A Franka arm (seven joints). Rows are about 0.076 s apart.
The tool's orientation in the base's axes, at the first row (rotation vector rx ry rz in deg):
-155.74 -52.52 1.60
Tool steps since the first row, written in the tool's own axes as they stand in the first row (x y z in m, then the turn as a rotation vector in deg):
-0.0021 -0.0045 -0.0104 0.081 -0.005 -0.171
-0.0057 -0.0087 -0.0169 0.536 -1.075 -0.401
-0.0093 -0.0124 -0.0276 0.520 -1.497 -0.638
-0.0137 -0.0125 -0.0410 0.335 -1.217 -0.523
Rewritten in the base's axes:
-0.0033 -0.0004 0.0110 0.080 0.010 0.171
-0.0079 -0.0010 0.0182 -0.166 1.040 0.704
-0.0119 -0.0030 0.0292 -0.404 1.293 1.041
-0.0141 -0.0089 0.0418 -0.398 0.998 0.845

